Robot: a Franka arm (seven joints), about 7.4 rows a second.
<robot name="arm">
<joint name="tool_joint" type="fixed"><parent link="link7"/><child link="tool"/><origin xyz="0 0 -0.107" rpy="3.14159 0 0"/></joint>
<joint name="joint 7" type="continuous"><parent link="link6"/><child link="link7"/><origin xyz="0.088 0 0" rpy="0 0 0"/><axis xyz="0 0 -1"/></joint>
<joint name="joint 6" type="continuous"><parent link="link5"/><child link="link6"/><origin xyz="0 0 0" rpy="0 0 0"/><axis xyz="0 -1 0"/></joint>
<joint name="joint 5" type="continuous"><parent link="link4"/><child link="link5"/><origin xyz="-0.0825 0 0.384" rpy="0 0 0"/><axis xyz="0 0 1"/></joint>
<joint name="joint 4" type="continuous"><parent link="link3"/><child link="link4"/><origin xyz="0.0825 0 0" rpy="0 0 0"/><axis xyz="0 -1 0"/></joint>
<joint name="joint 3" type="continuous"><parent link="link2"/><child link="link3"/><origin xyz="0 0 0.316" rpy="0 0 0"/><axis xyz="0 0 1"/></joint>
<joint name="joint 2" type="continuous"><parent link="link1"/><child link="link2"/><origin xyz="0 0 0" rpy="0 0 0"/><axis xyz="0 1 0"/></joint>
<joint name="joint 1" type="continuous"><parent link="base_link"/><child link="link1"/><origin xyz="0 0 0.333" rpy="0 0 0"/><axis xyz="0 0 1"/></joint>
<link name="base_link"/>
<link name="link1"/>
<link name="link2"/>
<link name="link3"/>
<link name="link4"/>
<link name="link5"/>
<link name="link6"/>
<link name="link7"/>
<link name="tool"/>
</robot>
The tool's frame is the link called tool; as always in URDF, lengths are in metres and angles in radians. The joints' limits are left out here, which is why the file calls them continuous.
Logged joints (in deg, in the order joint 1, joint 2, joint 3, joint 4, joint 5, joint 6, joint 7), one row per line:
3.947, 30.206, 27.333, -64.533, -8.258, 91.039, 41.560
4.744, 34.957, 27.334, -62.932, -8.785, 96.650, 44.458
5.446, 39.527, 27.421, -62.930, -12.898, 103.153, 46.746
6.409, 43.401, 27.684, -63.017, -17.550, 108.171, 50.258
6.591, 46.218, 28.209, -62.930, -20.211, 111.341, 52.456
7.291, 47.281, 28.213, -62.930, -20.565, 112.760, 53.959
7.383, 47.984, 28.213, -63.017, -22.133, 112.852, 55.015
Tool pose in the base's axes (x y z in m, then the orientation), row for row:
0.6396, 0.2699, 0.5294, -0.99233, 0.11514, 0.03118, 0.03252
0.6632, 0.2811, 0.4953, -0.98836, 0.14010, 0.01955, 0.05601
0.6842, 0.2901, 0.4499, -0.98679, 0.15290, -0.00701, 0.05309
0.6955, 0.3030, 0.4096, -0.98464, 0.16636, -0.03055, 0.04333
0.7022, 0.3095, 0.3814, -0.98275, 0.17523, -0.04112, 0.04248
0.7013, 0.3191, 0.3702, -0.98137, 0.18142, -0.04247, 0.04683
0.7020, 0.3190, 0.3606, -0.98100, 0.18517, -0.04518, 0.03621
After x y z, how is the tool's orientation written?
As a quaternion, x y z w.
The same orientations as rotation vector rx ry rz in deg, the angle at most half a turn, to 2 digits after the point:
-175.01, 20.31, 5.50
-171.83, 24.36, 3.40
-171.86, 26.63, -1.22
-172.51, 29.15, -5.35
-172.27, 30.72, -7.21
-171.57, 31.72, -7.42
-172.62, 32.58, -7.95

